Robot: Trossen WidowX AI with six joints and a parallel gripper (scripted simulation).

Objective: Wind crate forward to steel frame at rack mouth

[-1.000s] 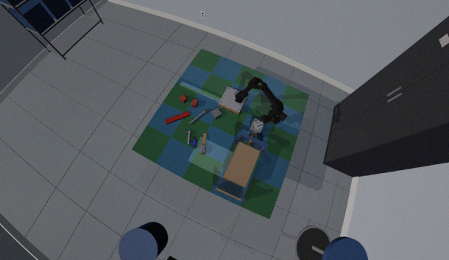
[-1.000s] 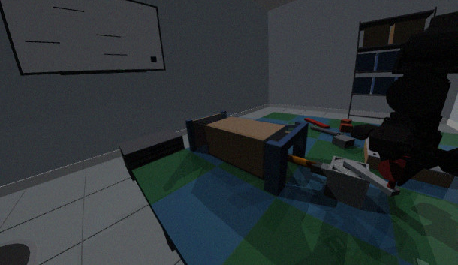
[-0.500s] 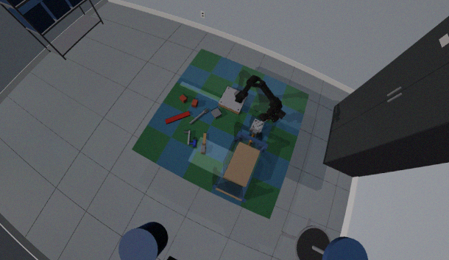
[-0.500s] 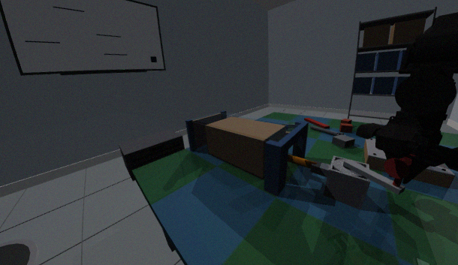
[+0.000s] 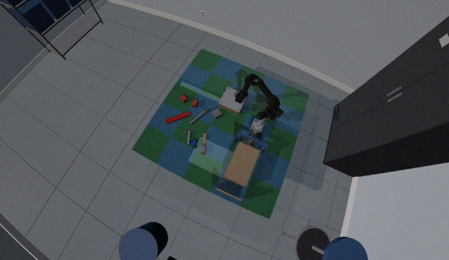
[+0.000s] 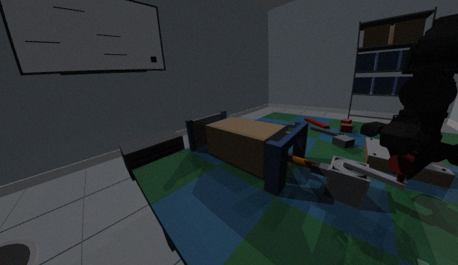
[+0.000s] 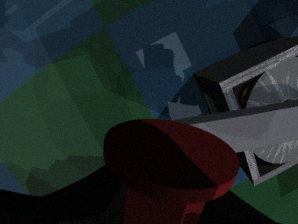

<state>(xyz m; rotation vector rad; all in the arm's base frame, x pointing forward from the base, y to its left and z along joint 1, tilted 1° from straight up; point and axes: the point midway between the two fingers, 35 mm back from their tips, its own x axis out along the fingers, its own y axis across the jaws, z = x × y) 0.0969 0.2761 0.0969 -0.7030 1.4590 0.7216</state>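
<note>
The grey crank arm is 3 cm ahead of my gripper tip, 1 cm to the right of it and 1 cm below it. Also, from my gripper tip: red knob 2 cm above; blue steel frame 25 cm ahead, 4 cm to the right, 1 cm below; grey winch 8 cm below, 8 cm ahead, 4 cm to the right.
</note>
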